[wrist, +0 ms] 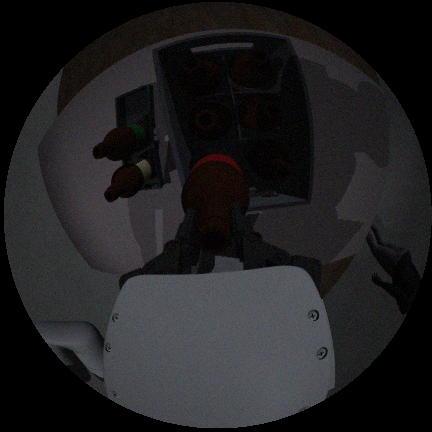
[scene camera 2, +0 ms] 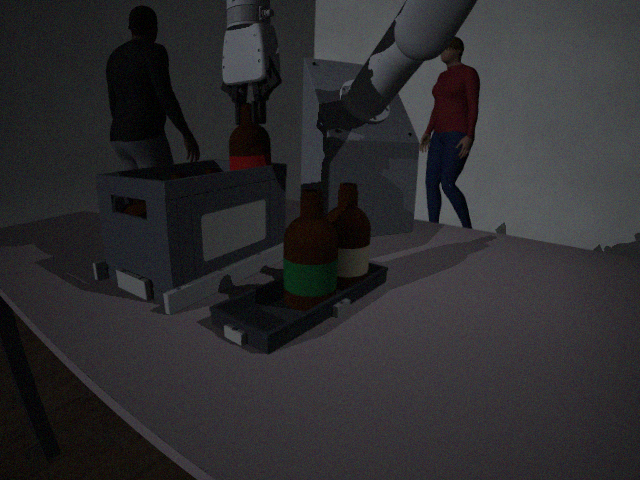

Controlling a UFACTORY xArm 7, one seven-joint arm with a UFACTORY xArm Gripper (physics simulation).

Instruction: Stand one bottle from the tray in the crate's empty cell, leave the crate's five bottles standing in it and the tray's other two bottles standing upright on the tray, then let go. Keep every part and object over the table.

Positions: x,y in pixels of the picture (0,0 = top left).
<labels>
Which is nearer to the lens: the red-labelled bottle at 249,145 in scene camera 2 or the cream-labelled bottle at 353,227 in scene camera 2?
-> The cream-labelled bottle.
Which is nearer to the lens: the red-labelled bottle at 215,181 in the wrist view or the cream-labelled bottle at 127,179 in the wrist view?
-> The red-labelled bottle.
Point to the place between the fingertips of my gripper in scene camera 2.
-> At 250,124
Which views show the red-labelled bottle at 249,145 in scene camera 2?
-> The wrist view and scene camera 2: all of them.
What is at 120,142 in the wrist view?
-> A green-labelled bottle.
</labels>
